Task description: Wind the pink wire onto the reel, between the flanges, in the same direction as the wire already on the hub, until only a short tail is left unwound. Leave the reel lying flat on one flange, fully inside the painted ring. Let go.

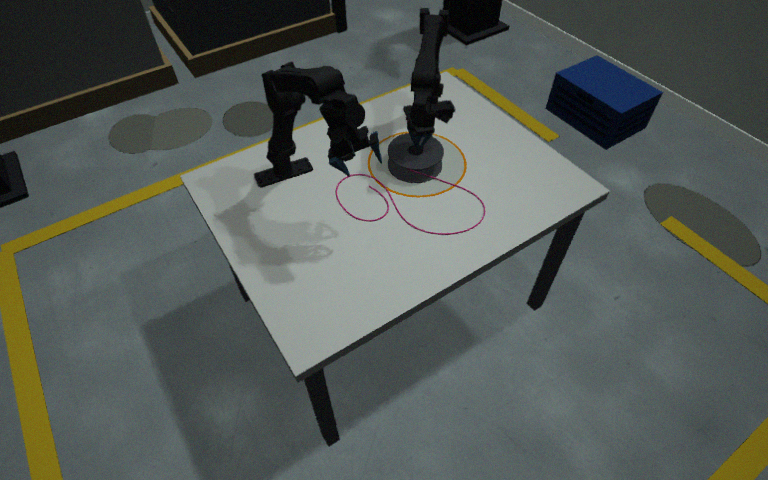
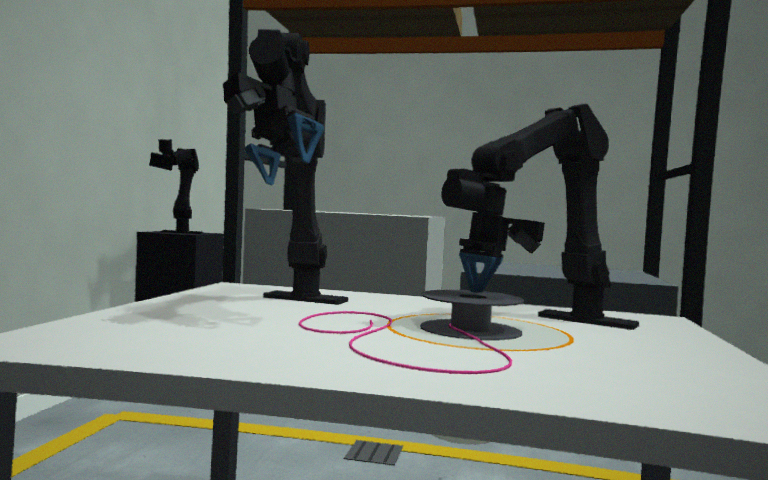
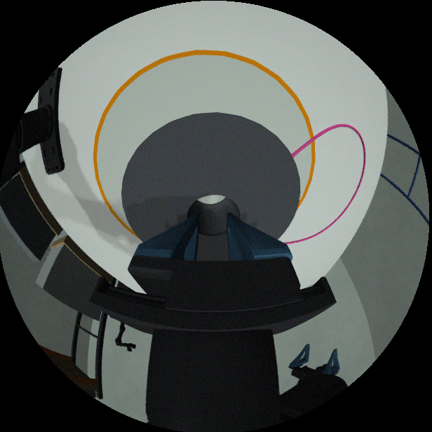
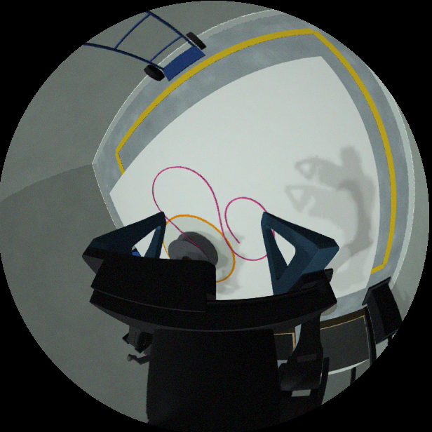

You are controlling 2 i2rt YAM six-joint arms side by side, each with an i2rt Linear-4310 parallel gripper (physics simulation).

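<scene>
The dark grey reel lies flat on one flange, inside the orange ring. The pink wire runs from the hub across the ring and lies on the table in two loops. Wire on the hub is mostly hidden. My left gripper points down at the reel's centre hole, nearly shut, a small gap between its fingertips, holding nothing. My right gripper is open and empty, above the table left of the reel.
The white table carries both arms' bases, the left arm's base behind the reel at the right and the right arm's base at the left. A blue stack stands on the floor beyond the table.
</scene>
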